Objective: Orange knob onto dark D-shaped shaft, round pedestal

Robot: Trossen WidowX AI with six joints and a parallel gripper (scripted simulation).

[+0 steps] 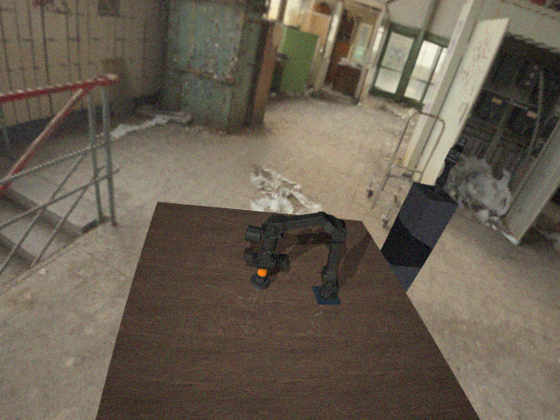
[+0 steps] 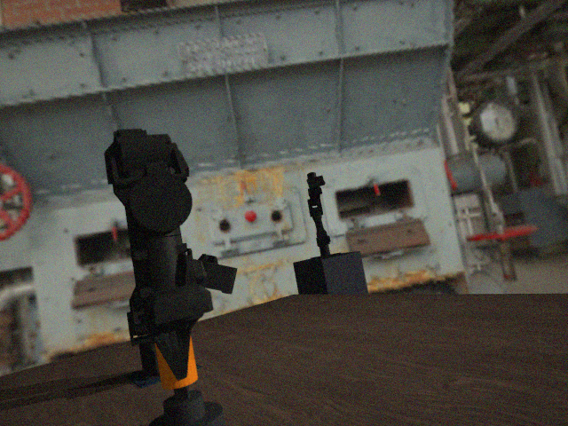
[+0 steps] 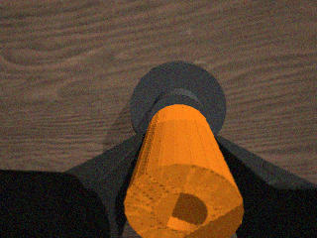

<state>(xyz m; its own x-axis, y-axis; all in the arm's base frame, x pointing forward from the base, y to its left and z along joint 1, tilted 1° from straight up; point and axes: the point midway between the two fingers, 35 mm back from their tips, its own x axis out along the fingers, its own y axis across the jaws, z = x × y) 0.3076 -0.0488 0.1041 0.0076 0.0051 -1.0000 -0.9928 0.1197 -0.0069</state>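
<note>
Right now the orange knob is 20 mm above my gripper tip. Also, from my gripper tip: dark round pedestal: 40 mm below.
</note>
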